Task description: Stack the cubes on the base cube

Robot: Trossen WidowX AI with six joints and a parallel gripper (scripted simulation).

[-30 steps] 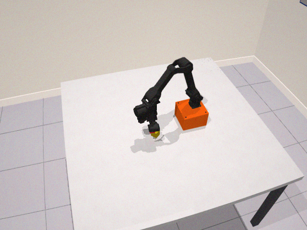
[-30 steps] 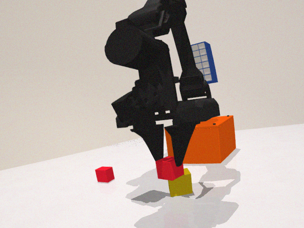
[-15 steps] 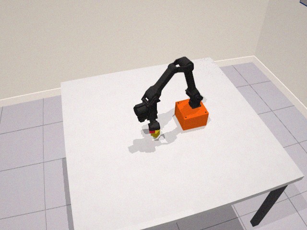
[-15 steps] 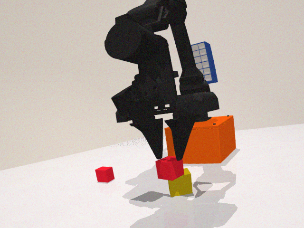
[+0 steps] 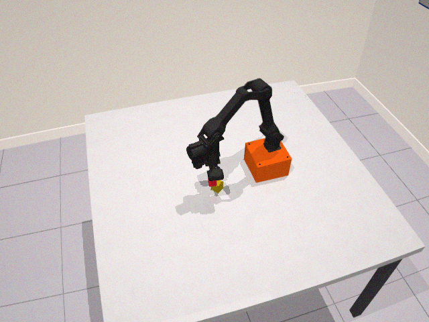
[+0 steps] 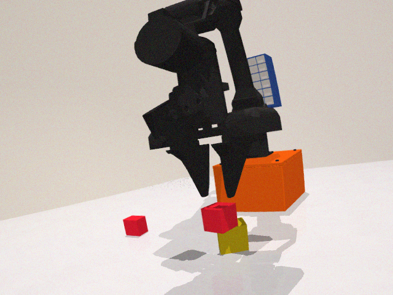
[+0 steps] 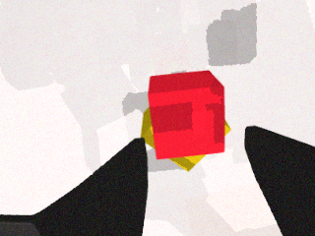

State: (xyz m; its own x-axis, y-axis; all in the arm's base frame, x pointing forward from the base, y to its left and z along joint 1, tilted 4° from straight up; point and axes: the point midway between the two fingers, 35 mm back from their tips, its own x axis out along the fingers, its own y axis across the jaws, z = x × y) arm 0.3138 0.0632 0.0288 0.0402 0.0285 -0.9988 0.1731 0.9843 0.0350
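My gripper tip is now 20 mm past the yellow cube and 60 mm above it.
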